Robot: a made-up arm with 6 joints.
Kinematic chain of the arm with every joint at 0, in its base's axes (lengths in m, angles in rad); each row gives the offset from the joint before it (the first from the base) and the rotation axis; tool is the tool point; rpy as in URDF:
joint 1: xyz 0 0 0.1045 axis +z
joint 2: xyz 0 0 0 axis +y
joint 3: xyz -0.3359 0 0.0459 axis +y
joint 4: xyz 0.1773 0 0.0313 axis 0.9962 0 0.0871
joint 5: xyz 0 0 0 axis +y
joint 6: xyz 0.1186 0 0.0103 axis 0.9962 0 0.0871
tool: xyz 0 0 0 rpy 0 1.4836 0
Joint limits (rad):
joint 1: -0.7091..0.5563
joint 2: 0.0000..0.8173
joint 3: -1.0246..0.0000
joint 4: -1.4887..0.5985
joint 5: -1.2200..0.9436
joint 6: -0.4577..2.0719
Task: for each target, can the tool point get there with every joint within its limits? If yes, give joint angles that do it. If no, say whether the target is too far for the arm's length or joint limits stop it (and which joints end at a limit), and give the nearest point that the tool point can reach.
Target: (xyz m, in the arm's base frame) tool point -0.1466 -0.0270 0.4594
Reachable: yes | joints 0.1871 0.1993 -0.9001 -0.0202 -0.2958 0.1316
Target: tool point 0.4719 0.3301 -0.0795
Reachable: no: joint limits stop it (at a limit: joint 1, joint 2, joint 3, joint 4) | nearest point 0.0663 0.0713 0.2335 | short by 0.574 m
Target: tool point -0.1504 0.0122 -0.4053
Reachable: no: joint limits stop it (at a limit: joint 2, joint 3, joint 5) | nearest point -0.0804 0.0065 0.0917 | short by 0.502 m
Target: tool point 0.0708 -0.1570 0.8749
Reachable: no: too far | nearest point 0.0059 -0.0473 0.5585 | short by 0.341 m
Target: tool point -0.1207 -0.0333 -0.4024
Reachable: no: joint limits stop it (at a limit: joint 2, joint 3, joint 5) | nearest point -0.0778 -0.0215 0.0917 | short by 0.496 m
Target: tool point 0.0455 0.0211 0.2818
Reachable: yes | joints 0.0530 0.6407 -0.1452 -0.4061 -0.4087 0.4650
